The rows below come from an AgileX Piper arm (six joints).
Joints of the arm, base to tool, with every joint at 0 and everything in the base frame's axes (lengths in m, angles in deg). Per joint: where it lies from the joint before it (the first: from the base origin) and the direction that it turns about. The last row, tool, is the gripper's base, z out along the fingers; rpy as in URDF.
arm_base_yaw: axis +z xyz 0 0 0.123
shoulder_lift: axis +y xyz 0 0 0
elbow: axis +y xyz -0.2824 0 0.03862
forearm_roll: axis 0.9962 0 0.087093 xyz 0.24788 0 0.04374
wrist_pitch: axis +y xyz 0 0 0
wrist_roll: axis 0.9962 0 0.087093 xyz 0.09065 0 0.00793
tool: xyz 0 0 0 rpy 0 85.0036 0
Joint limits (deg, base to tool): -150..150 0..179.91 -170..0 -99.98..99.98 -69.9..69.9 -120..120
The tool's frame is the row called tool.
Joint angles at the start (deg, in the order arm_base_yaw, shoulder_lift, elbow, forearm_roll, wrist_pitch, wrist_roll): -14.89, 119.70, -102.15, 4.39, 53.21, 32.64
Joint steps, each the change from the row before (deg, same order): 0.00, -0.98, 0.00, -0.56, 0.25, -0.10; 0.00, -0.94, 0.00, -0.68, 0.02, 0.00; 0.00, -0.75, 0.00, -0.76, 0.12, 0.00; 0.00, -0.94, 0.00, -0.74, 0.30, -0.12; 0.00, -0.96, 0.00, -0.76, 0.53, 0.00; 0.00, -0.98, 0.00, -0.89, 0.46, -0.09; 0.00, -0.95, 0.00, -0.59, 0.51, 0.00; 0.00, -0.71, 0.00, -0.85, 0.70, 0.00; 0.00, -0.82, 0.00, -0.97, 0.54, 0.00; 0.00, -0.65, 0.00, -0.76, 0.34, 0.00; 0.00, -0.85, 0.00, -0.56, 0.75, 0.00; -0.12, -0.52, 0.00, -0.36, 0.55, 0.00
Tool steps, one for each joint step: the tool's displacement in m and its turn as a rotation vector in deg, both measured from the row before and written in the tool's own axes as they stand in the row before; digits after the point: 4 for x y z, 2 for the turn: -0.0010, 0.0004, -0.0079, -0.05, -0.83, -0.49; -0.0013, 0.0004, -0.0076, -0.06, -1.05, -0.45; -0.0011, -0.0001, -0.0061, 0.16, -0.85, -0.48; -0.0011, -0.0001, -0.0076, 0.14, -0.85, -0.58; -0.0008, -0.0004, -0.0078, 0.28, -0.69, -0.46; -0.0010, -0.0006, -0.0080, 0.33, -0.83, -0.61; -0.0007, -0.0005, -0.0077, 0.18, -0.63, -0.33; -0.0004, -0.0011, -0.0058, 0.59, -0.39, -0.47; -0.0008, -0.0012, -0.0067, 0.55, -0.68, -0.51; -0.0007, -0.0010, -0.0053, 0.39, -0.61, -0.39; -0.0003, -0.0011, -0.0069, 0.37, -0.35, -0.26; -0.0005, -0.0016, -0.0042, 0.34, -0.17, -0.06
